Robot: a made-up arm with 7 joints. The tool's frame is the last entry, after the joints.
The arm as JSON. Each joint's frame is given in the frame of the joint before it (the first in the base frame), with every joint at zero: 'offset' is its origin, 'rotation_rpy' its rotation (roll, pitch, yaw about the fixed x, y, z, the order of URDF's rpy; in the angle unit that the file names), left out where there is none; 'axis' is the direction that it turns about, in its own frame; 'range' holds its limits. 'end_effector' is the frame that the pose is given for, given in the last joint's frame.
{
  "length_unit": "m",
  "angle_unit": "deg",
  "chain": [
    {
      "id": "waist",
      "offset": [
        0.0,
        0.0,
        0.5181
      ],
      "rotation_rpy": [
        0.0,
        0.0,
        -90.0
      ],
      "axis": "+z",
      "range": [
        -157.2,
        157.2
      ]
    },
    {
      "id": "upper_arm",
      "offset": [
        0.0,
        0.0,
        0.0
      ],
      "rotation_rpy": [
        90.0,
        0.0,
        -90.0
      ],
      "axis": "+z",
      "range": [
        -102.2,
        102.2
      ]
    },
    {
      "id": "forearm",
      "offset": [
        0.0,
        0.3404,
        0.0
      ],
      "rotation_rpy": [
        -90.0,
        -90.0,
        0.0
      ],
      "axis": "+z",
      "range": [
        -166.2,
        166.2
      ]
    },
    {
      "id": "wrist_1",
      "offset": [
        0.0,
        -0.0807,
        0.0
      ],
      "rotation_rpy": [
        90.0,
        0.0,
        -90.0
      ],
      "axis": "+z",
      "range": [
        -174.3,
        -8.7
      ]
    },
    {
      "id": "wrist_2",
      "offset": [
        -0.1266,
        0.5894,
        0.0
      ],
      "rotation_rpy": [
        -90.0,
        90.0,
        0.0
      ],
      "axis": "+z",
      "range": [
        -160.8,
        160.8
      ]
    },
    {
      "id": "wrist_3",
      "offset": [
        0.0,
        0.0,
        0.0
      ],
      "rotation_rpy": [
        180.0,
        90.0,
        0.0
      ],
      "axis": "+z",
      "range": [
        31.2,
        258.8
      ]
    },
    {
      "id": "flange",
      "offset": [
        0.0,
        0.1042,
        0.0
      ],
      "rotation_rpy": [
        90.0,
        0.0,
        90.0
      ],
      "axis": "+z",
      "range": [
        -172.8,
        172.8
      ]
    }
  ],
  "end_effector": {
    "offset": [
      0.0,
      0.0,
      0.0
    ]
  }
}
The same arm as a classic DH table. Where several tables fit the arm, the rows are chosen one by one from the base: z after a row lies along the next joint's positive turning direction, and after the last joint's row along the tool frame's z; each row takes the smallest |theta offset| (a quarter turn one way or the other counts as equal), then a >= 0, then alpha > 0; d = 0 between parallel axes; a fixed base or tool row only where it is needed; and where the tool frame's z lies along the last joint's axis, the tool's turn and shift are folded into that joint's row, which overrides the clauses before.
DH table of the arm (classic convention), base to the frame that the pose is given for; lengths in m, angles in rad. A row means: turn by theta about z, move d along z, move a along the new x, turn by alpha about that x. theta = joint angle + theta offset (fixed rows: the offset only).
waist: d 0.5181, theta0 0, a 0, alpha -1.5708
upper_arm: d 0, theta0 0, a 0, alpha 1.5708
forearm: d 0.3404, theta0 0, a 0.0807, alpha 1.5708
wrist_1: d 0, theta0 0, a -0.1266, alpha -1.5708
wrist_2: d 0.5894, theta0 0, a 0, alpha 1.5708
wrist_3: d 0, theta0 0, a 0.1042, alpha 1.5708
flange: d 0, theta0 0, a 0, alpha 0
Joint limits (rad, base to tool): -2.7437..2.7437 -1.7837..1.7837 -2.9007..2.9007 -3.0421..-0.1518 -2.8065..2.8065 0.5445..4.5169 -3.0159..3.0159

